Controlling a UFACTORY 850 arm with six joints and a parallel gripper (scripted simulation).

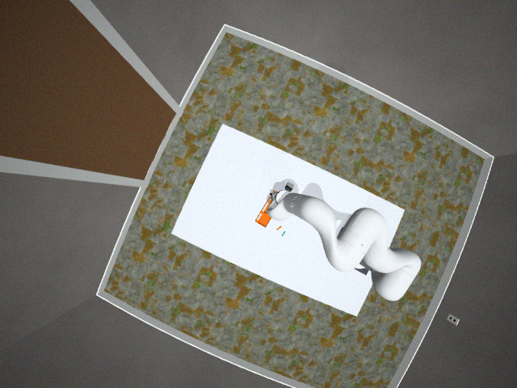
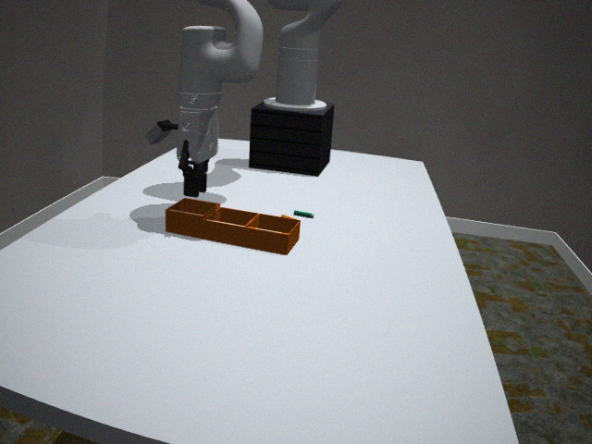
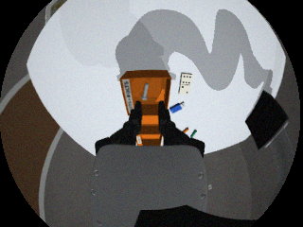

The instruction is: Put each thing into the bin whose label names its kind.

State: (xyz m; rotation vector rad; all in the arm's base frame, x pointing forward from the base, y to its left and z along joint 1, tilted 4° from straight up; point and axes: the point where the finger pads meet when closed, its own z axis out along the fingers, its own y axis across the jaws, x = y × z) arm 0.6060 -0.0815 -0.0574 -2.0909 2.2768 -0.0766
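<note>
My gripper is now 110 mm past the orange stick, 180 mm to the right of it and 90 mm above it. Also, from my hand: pale dotted tile 80 mm behind, 10 mm to the right, 90 mm below; then grey bolt 10 mm ahead, 10 mm to the left, 80 mm below; then three joined orange bins 20 mm ahead, 80 mm to the left, 70 mm below.
</note>
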